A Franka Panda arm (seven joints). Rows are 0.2 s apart.
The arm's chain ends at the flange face. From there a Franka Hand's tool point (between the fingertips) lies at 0.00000 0.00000 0.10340 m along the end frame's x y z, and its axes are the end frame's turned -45 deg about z.
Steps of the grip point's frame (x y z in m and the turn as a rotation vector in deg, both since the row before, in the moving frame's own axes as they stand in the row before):
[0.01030, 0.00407, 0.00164, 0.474, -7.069, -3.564]
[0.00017, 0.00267, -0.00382, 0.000, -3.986, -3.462]
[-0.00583, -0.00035, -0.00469, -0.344, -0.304, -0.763]
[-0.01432, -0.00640, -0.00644, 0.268, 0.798, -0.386]
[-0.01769, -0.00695, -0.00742, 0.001, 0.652, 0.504]
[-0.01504, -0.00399, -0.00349, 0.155, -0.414, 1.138]
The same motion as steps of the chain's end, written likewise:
[0.01949, -0.01309, 0.00243, -4.663, -5.334, -3.564]
[0.00693, -0.00347, -0.00357, -2.819, -2.819, -3.462]
[-0.00443, 0.00305, -0.00469, -0.458, 0.028, -0.763]
[-0.01532, 0.00696, -0.00643, 0.754, 0.375, -0.386]
[-0.01826, 0.00842, -0.00741, 0.462, 0.460, 0.504]
[-0.01273, 0.00749, -0.00349, -0.183, -0.402, 1.138]

